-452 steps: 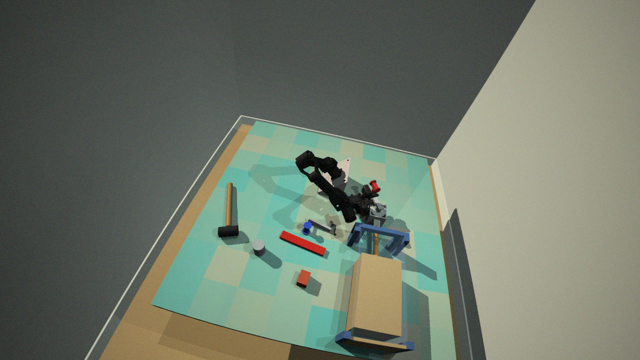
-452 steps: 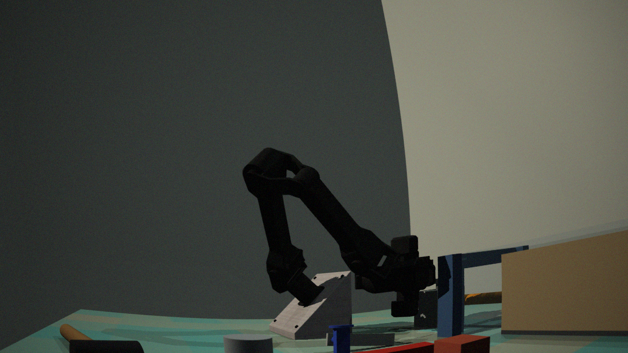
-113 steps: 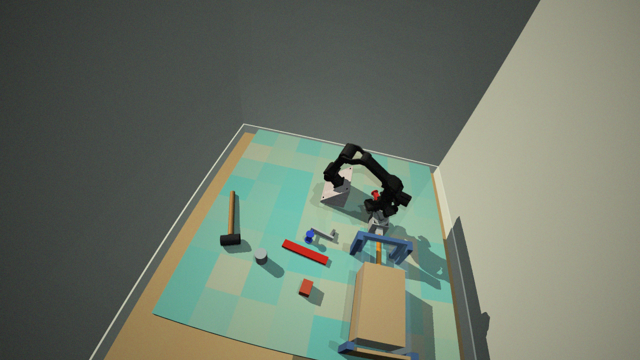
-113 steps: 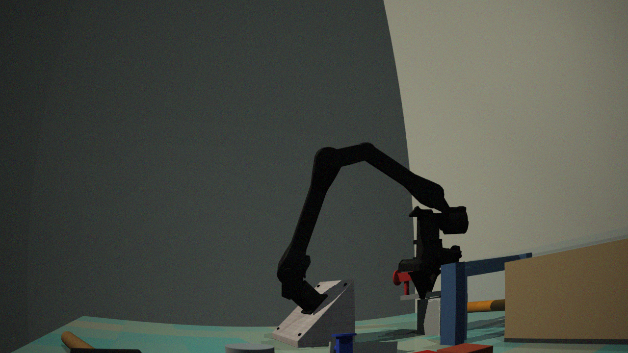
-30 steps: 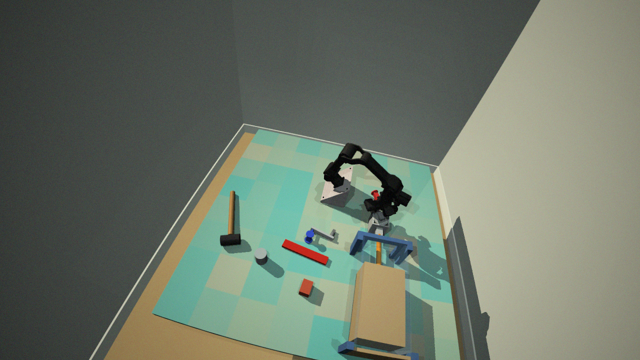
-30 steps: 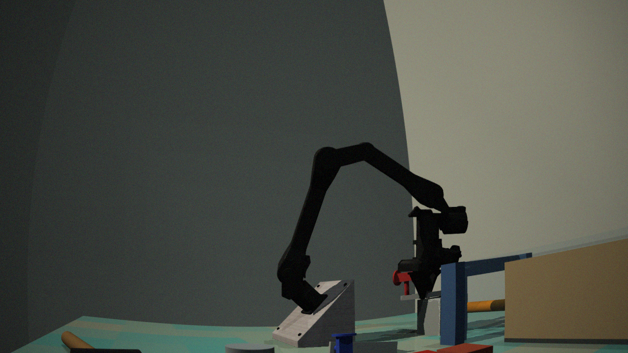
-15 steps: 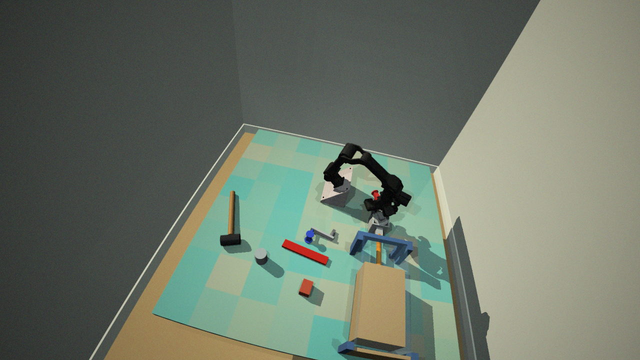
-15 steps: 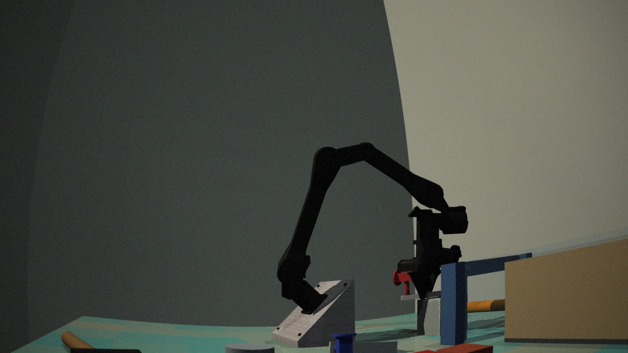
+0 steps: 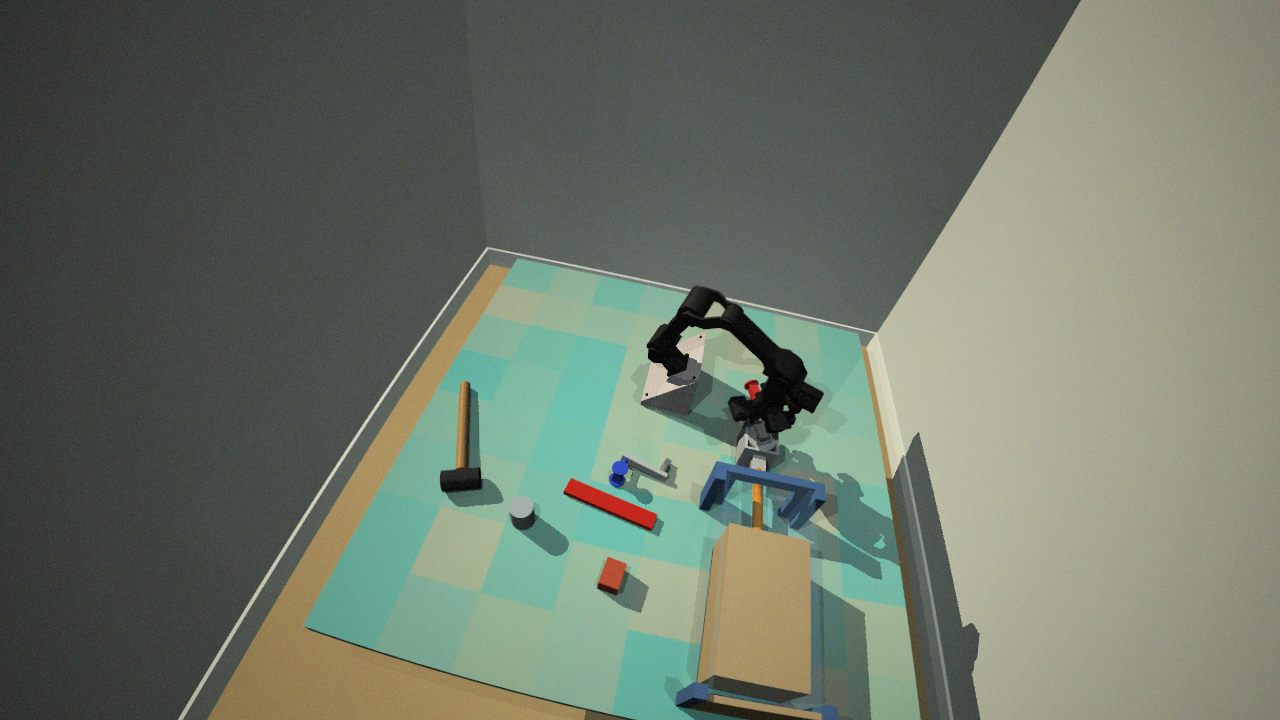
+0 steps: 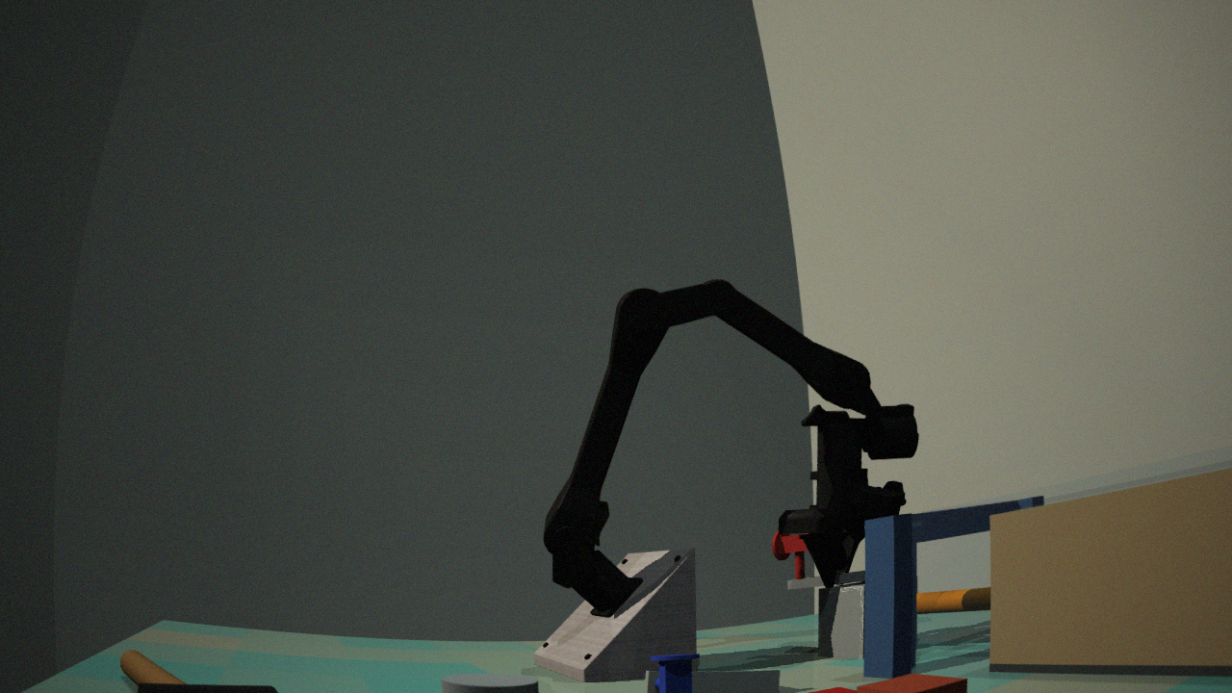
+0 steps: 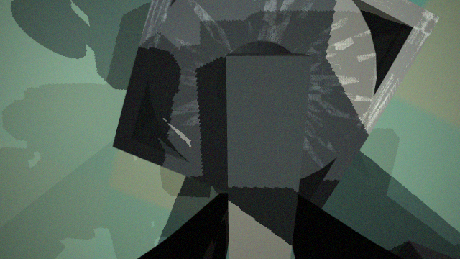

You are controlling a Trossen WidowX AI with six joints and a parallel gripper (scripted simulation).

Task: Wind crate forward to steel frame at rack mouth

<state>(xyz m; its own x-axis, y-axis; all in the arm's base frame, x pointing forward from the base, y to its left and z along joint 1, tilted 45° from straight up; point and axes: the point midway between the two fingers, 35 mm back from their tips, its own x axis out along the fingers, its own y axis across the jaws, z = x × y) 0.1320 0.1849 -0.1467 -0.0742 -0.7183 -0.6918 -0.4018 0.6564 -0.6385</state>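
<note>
My gripper tip is 50 mm below the red knob, 50 mm past it and 20 mm to the left of it. The rest, counted from my gripper tip: blue steel frame (200 mm ahead, 20 mm to the left, 20 mm above); winch handle (20 mm above, 10 mm to the right, 10 mm behind); grey winch (60 mm below, 30 mm ahead, 10 mm to the left).
</note>
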